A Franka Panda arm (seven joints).
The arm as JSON. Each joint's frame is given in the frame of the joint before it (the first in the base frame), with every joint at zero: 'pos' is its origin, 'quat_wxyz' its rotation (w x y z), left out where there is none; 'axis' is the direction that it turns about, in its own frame. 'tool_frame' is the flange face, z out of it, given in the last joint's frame.
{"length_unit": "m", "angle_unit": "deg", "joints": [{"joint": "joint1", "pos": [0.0, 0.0, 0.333], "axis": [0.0, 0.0, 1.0]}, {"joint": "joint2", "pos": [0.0, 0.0, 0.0], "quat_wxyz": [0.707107, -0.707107, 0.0, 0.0], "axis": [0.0, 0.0, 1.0]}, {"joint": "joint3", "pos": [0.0, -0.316, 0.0], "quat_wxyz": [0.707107, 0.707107, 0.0, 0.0], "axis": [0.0, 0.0, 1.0]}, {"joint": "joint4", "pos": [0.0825, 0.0, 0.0], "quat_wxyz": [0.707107, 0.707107, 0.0, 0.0], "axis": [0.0, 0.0, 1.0]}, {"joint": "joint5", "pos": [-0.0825, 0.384, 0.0], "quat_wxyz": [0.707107, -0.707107, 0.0, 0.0], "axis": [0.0, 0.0, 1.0]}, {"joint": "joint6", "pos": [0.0, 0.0, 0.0], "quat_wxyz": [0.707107, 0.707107, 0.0, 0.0], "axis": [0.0, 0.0, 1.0]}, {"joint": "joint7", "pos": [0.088, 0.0, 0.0], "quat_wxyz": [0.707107, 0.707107, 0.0, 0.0], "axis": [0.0, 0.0, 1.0]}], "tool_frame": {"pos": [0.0, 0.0, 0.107]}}
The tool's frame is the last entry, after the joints.
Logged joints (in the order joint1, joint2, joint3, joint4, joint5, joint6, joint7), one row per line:
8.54, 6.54, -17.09, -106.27, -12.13, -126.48, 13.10
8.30, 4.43, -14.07, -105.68, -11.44, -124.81, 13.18
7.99, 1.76, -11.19, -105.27, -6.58, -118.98, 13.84
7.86, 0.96, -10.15, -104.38, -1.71, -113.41, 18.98
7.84, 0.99, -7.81, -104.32, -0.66, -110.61, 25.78
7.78, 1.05, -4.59, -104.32, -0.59, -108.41, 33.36
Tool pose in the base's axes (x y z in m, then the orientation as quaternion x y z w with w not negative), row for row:
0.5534, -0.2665, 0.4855, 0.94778, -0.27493, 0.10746, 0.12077
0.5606, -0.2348, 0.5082, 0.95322, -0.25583, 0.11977, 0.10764
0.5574, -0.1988, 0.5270, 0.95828, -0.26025, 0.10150, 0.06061
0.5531, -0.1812, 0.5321, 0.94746, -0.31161, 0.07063, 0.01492
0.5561, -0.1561, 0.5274, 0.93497, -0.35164, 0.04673, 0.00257
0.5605, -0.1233, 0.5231, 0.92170, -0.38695, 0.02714, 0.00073
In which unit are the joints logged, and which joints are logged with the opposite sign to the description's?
The joints are logged in degrees. Opposite sign: joint1, joint6.
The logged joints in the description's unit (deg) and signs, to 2 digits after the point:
-8.54, 6.54, -17.09, -106.27, -12.13, 126.48, 13.10
-8.30, 4.43, -14.07, -105.68, -11.44, 124.81, 13.18
-7.99, 1.76, -11.19, -105.27, -6.58, 118.98, 13.84
-7.86, 0.96, -10.15, -104.38, -1.71, 113.41, 18.98
-7.84, 0.99, -7.81, -104.32, -0.66, 110.61, 25.78
-7.78, 1.05, -4.59, -104.32, -0.59, 108.41, 33.36

